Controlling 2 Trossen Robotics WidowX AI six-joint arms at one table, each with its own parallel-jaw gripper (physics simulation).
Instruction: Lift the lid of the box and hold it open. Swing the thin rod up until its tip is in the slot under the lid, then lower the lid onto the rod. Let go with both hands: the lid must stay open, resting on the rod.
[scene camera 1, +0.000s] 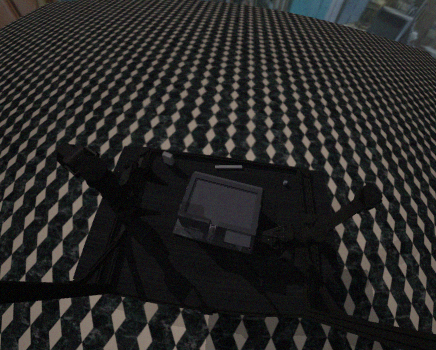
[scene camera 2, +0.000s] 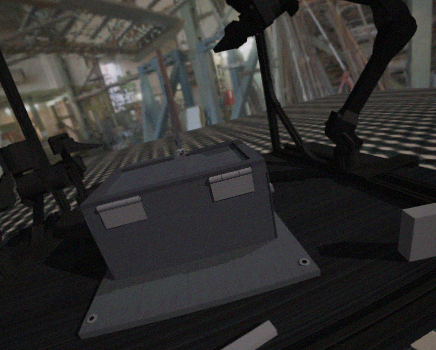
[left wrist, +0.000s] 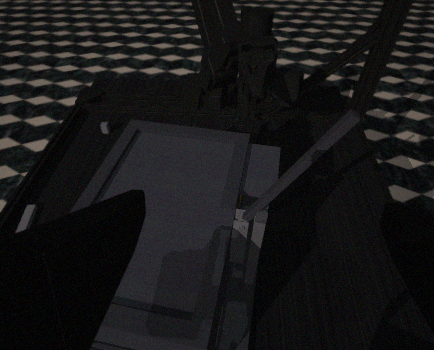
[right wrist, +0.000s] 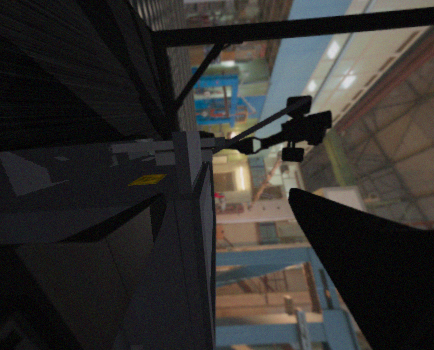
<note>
My left gripper (left wrist: 262, 208) is open, holding nothing. Also in view: my right gripper (scene camera 2: 109, 162) and a grey box (scene camera 2: 168, 256).
The grey box is seen too in scene camera 1 (scene camera 1: 194, 230), in the left wrist view (left wrist: 233, 315) and in the right wrist view (right wrist: 59, 191). My left gripper also shows in the right wrist view (right wrist: 295, 135). My right gripper is seen too in the right wrist view (right wrist: 226, 196).
</note>
